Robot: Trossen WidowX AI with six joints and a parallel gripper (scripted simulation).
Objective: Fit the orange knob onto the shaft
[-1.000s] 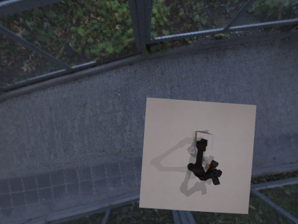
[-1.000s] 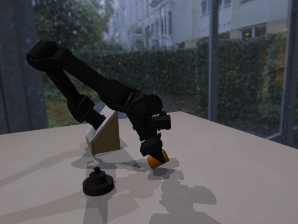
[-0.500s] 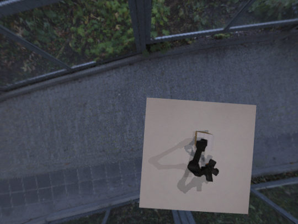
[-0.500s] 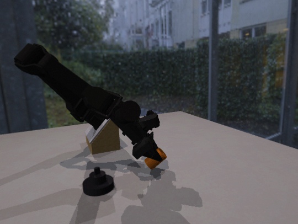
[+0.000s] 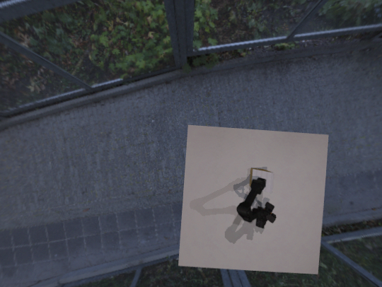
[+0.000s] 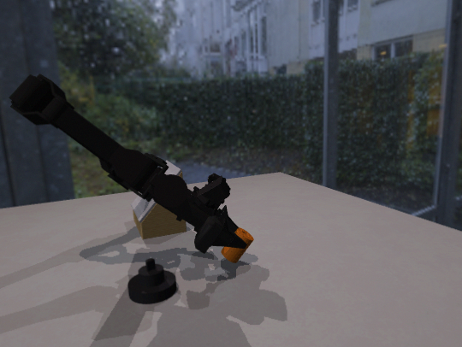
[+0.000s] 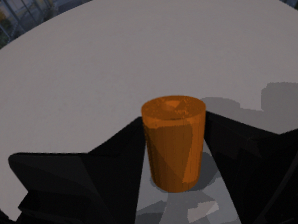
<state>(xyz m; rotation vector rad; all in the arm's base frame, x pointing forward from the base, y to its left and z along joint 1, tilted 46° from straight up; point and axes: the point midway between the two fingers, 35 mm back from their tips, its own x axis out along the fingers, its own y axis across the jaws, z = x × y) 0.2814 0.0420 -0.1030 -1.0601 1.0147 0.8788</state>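
My gripper tip is now 2 cm to the left of the orange knob, 1 cm past it and 1 cm above it. From my gripper tip the other things lie so: dark round pedestal (20 cm to the right, 3 cm ahead, 1 cm below).
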